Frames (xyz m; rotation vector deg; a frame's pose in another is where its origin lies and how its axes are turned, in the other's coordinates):
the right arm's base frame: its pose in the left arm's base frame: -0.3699 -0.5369 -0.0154 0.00 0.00 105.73
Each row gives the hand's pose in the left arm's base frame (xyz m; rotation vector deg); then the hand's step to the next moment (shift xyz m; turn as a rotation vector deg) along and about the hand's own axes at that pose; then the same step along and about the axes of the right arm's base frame.
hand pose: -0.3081 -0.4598 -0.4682 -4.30 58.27 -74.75
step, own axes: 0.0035 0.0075 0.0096 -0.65 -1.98 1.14
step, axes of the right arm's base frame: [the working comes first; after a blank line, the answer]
step, axes of the left arm's base frame: 0.0116 -0.0050 -0.0006 -0.70 -0.66 2.17

-0.0080 -0.0098 -0.0006 -0.45 0.85 2.17
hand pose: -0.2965 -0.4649 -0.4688 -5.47 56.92 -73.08
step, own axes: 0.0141 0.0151 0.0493 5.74 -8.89 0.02
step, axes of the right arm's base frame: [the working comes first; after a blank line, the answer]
step, axes of the left arm's base frame: 0.0433 -0.0285 0.0132 -6.90 -7.82 1.80

-0.0391 -0.0339 0.0132 -5.65 8.76 1.80
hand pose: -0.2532 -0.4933 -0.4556 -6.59 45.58 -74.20
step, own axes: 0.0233 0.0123 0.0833 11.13 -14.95 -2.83
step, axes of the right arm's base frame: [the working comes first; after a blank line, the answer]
step, axes of the left arm's base frame: 0.0597 -0.0458 0.0444 -13.20 -13.46 0.25

-0.0603 -0.0451 0.0444 -9.38 16.35 0.25
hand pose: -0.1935 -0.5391 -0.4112 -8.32 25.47 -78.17
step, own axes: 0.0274 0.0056 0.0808 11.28 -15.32 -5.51
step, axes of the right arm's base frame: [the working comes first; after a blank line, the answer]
step, axes of the left arm's base frame: 0.0403 -0.0377 0.0653 -14.55 -13.27 -2.09

-0.0472 -0.0285 0.0653 -8.83 17.61 -2.09
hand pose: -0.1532 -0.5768 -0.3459 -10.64 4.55 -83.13
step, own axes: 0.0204 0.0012 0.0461 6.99 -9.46 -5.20
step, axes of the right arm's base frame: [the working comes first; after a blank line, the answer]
step, axes of the left arm's base frame: 0.0113 -0.0165 0.0463 -9.28 -8.36 -3.06

-0.0189 -0.0064 0.0463 -5.53 11.20 -3.06
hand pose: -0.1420 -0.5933 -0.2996 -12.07 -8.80 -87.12
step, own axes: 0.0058 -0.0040 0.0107 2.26 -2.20 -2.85
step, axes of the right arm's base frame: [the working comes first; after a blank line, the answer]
step, axes of the left arm's base frame: -0.0034 -0.0033 0.0119 -2.18 -2.94 -2.16

-0.0023 0.0042 0.0119 -2.24 2.90 -2.16
